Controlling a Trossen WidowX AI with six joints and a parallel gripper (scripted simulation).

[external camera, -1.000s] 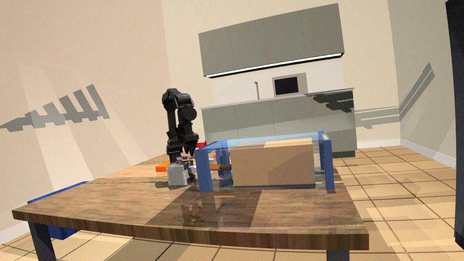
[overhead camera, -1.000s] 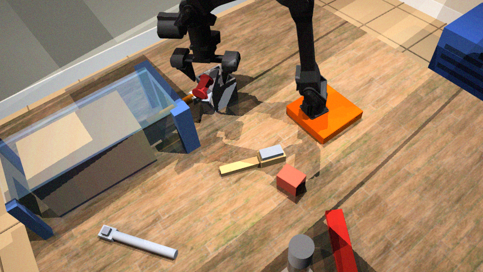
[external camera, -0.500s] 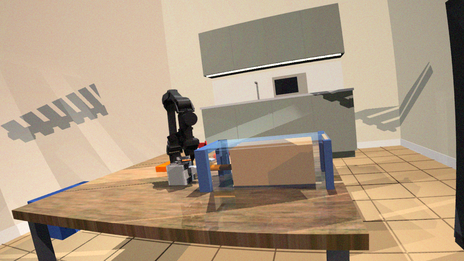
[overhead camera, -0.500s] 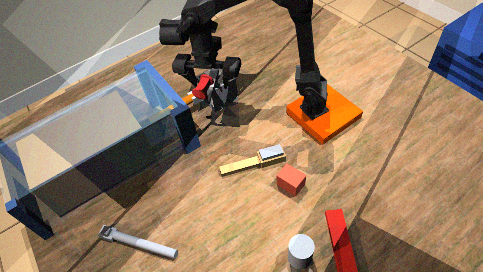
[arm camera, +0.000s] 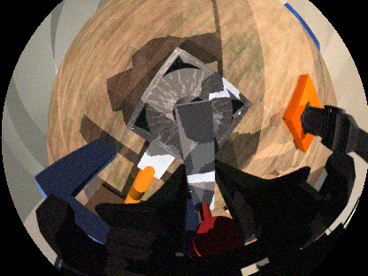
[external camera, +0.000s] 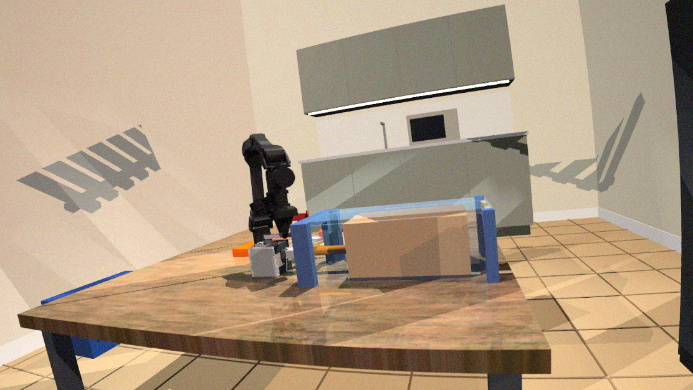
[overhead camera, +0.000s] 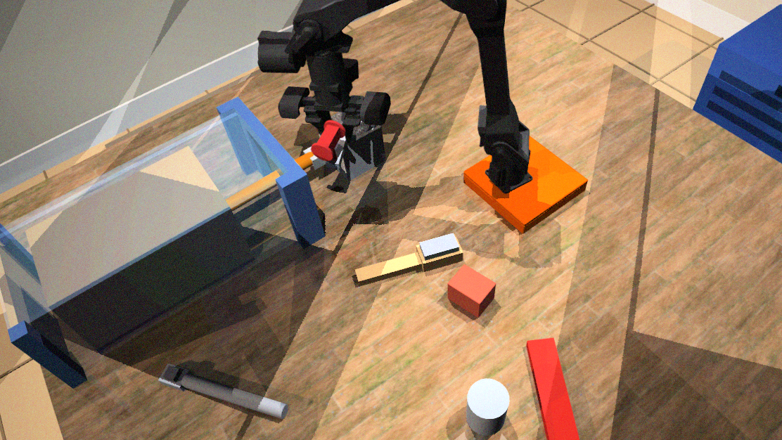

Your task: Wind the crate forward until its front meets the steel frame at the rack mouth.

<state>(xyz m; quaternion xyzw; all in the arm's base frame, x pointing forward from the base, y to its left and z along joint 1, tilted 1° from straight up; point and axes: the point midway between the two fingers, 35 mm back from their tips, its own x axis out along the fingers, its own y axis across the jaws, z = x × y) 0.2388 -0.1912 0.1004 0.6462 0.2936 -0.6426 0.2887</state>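
The red knob lies 40 mm to the left of my gripper tip, 40 mm ahead of it and 40 mm above it. Round my gripper tip: winch handle 20 mm above, 10 mm to the left, 10 mm ahead; wooden brush 250 mm to the left, 80 mm below; grey winch 60 mm below, 50 mm to the right, 50 mm behind.
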